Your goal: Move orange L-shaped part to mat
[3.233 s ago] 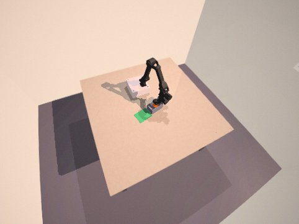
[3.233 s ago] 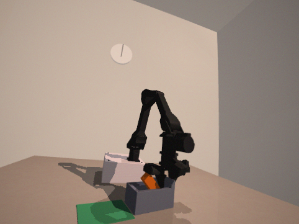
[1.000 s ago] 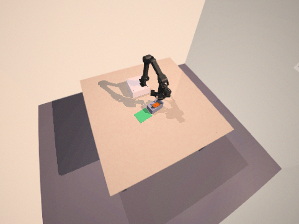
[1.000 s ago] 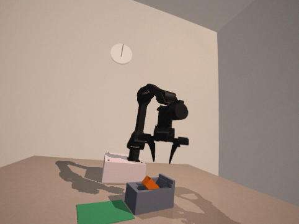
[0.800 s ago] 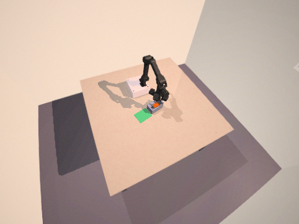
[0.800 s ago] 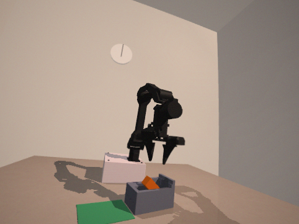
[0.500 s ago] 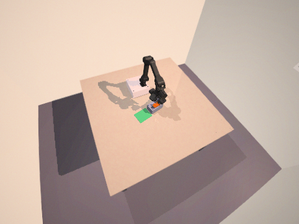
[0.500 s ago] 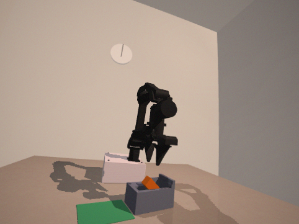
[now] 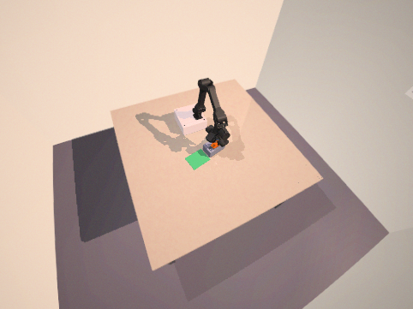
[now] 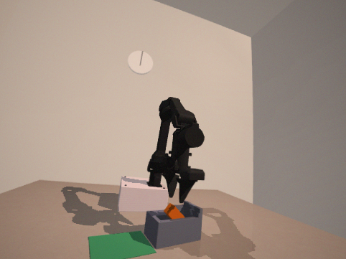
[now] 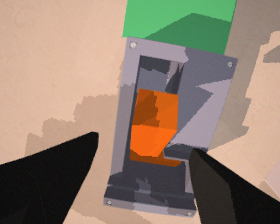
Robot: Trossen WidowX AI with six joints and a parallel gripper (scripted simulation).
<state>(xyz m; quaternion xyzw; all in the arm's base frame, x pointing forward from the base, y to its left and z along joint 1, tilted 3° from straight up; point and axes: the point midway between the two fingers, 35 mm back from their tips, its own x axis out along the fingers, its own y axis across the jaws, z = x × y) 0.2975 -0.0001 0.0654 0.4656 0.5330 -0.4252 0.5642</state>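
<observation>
The orange L-shaped part is 3 cm behind my gripper tip, 3 cm to the left of it and 7 cm below it. Round my gripper tip: green mat: 1 cm ahead, 14 cm to the right, 13 cm below.
</observation>
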